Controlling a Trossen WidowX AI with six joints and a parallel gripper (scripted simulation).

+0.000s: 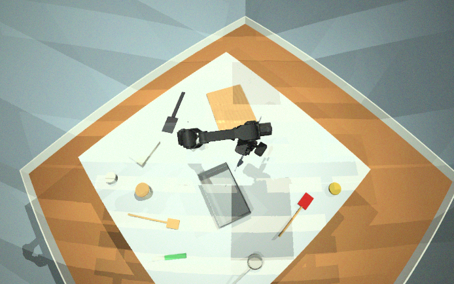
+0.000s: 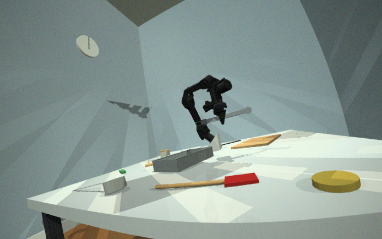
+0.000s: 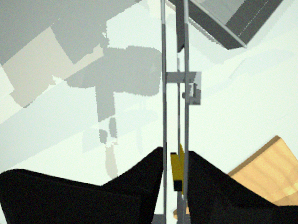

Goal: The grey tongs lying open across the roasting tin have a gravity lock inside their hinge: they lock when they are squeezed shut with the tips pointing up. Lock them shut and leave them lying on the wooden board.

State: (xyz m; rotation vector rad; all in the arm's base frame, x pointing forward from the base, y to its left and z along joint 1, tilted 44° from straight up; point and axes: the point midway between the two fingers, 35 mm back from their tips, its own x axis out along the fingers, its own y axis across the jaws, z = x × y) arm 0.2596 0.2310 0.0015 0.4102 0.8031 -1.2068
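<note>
The wooden board is 32 cm behind my gripper tip, 14 cm to the left of it and 16 cm below it. From my gripper tip the other things lie so: roasting tin (9 cm ahead, 22 cm to the right, 14 cm below); red spatula (40 cm ahead, 4 cm to the left, 16 cm below); yellow mark (1 cm ahead, 1 cm to the right, 4 cm above).
</note>
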